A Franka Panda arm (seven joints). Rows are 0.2 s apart.
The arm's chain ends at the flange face. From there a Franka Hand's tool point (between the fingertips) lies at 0.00 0.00 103.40 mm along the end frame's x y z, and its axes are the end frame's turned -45 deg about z.
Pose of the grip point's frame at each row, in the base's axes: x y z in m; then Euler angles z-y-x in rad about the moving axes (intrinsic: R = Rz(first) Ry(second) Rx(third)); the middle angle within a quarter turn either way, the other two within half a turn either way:
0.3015 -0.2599 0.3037 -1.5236 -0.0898 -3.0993
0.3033 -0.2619 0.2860 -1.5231 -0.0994 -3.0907
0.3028 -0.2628 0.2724 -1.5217 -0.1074 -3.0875
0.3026 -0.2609 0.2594 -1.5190 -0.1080 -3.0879
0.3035 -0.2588 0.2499 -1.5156 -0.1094 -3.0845
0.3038 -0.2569 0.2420 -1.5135 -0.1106 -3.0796
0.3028 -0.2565 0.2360 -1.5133 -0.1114 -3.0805
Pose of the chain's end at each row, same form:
0.2967 -0.2509 0.4066 -2.3087 -0.0336 -3.0482
0.2976 -0.2519 0.3888 -2.3078 -0.0344 -3.0354
0.2967 -0.2520 0.3751 -2.3063 -0.0378 -3.0275
0.2965 -0.2501 0.3620 -2.3037 -0.0385 -3.0273
0.2970 -0.2479 0.3525 -2.3001 -0.0371 -3.0239
0.2968 -0.2459 0.3446 -2.2976 -0.0345 -3.0196
0.2958 -0.2454 0.3386 -2.2975 -0.0357 -3.0197

